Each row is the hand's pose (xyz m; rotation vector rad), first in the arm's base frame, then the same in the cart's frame.
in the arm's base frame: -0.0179 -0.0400 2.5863 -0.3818 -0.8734 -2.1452
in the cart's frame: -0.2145 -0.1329 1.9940 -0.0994 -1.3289 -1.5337
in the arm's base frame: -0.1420 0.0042 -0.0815 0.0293 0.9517 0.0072
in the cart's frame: 0.4019 -0.9606 -0.4696 -0.5690 0.7306 0.3232
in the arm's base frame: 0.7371 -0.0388 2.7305 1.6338 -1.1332 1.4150
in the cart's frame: 0.3800 0.3145 2.1866 1.6082 -0.4775 2.0229
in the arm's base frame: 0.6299 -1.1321 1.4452 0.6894 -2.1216 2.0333
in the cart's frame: 1.1538 -0.9910 1.4413 -0.9363 1.3867 -2.3081
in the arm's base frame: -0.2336 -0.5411 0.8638 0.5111 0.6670 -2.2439
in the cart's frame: 0.3149 -1.1586 0.6040 0.3062 0.2291 -1.7222
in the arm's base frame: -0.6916 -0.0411 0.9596 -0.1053 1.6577 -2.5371
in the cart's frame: -0.3288 -0.9793 0.4544 -0.2833 0.9065 -2.3057
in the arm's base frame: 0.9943 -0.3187 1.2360 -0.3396 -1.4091 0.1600
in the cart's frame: 1.1415 -0.2155 0.9548 -0.2807 -1.6388 0.8627
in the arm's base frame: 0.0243 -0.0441 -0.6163 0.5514 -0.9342 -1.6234
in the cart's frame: 0.7128 -1.0696 -0.9251 0.6358 -1.0901 -0.8950
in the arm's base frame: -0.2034 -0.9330 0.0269 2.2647 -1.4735 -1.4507
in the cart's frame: 0.7546 -1.7022 -0.0011 2.3400 -0.9459 -0.7500
